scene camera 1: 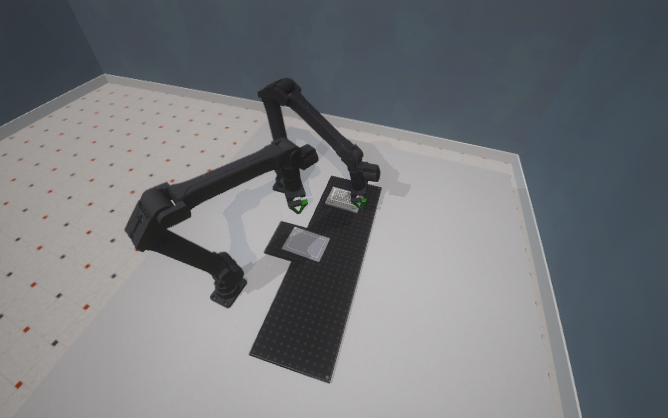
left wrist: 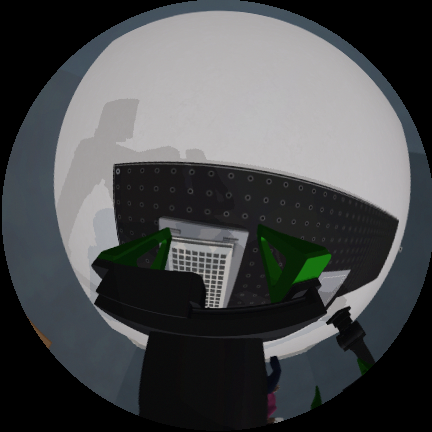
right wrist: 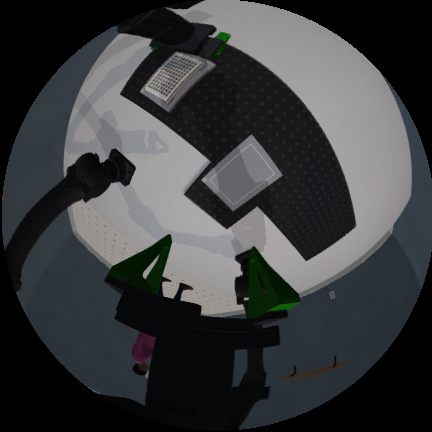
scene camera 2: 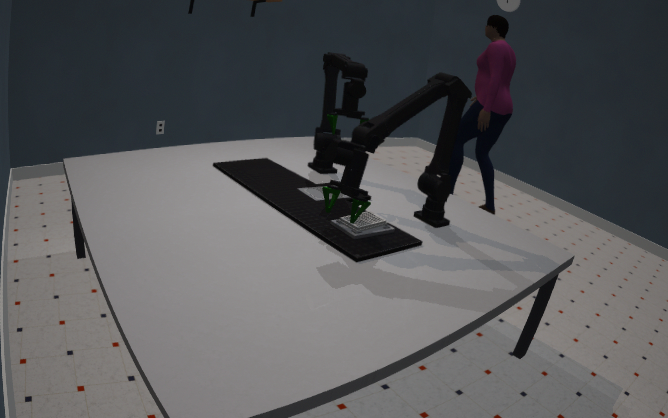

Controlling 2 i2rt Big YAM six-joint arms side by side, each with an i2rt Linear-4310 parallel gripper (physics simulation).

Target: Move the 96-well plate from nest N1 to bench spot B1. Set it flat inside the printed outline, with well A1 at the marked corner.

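Frame: origin at the left arm's base, x ahead, y up, z right, level; millimetres.
Seen in the pictures: left gripper, fingertip midpoint: (scene camera 1: 361, 201) (left wrist: 212, 230) (right wrist: 200, 49) (scene camera 2: 339, 217); right gripper, fingertip midpoint: (scene camera 1: 295, 203) (right wrist: 210, 244) (scene camera 2: 346, 136); left arm's base, origin of the base link: (right wrist: 120, 166) (scene camera 2: 431, 220); right arm's base, origin of the base link: (scene camera 1: 229, 290) (left wrist: 337, 313) (scene camera 2: 322, 169).
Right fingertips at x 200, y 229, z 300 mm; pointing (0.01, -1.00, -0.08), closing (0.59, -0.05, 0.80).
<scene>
Offsets run from my right fingertips to a thing's middle. "*": to the spot under its first point. Level surfaces: height alone.
The white 96-well plate @(dy -194, dx +123, dz -284 mm) (scene camera 1: 342, 195) (scene camera 2: 367, 219) (left wrist: 200, 260) (right wrist: 175, 75) sits flat in the grey nest N1 @(dy -207, dx +125, dz -288 mm) (scene camera 2: 370, 233) (left wrist: 240, 250). My left gripper (scene camera 1: 359, 203) (scene camera 2: 341, 216) (left wrist: 212, 230) is open and low by the plate. In its wrist view one finger overlaps the plate's left edge; the other is off to the right, past the nest. Contact cannot be told. Bench spot B1 @(* dy -214, dx +42, dz +21 mm) (scene camera 1: 305, 244) (scene camera 2: 311, 192) (left wrist: 336, 282) (right wrist: 242, 172) is a light pad with a thin printed outline and a small mark at its left corner in the right wrist view. My right gripper (scene camera 1: 298, 211) (right wrist: 210, 244) is open and empty, high up.
The long black perforated board @(dy -216 mm) (scene camera 1: 312, 310) (scene camera 2: 260, 182) (left wrist: 210, 175) (right wrist: 320, 185) carries the nest. A dark side piece @(* dy -216, dx -76, dz +36 mm) (scene camera 1: 278, 239) (right wrist: 225, 217) lies under part of the B1 pad. The right arm is raised near the left arm. A person (scene camera 2: 495, 80) stands behind the table.
</scene>
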